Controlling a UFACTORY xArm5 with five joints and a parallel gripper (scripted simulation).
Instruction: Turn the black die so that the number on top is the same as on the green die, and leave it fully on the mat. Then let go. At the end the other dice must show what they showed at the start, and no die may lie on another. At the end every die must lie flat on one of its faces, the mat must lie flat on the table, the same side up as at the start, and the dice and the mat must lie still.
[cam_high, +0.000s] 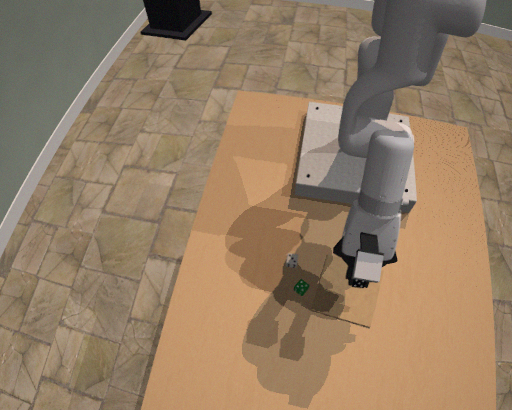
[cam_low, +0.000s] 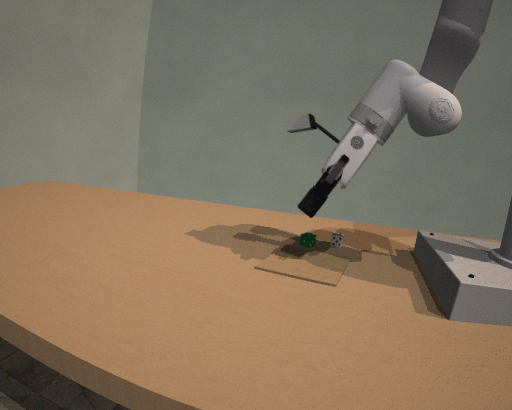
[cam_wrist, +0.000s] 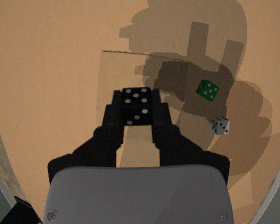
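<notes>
Now: the black die 10 mm below my hand and 10 mm ahead of it. Round my hand: tan mat: 110 mm below; then green die: 100 mm to the right, 100 mm below, 30 mm ahead; then white die: 150 mm to the right, 100 mm below, 20 mm behind.
</notes>
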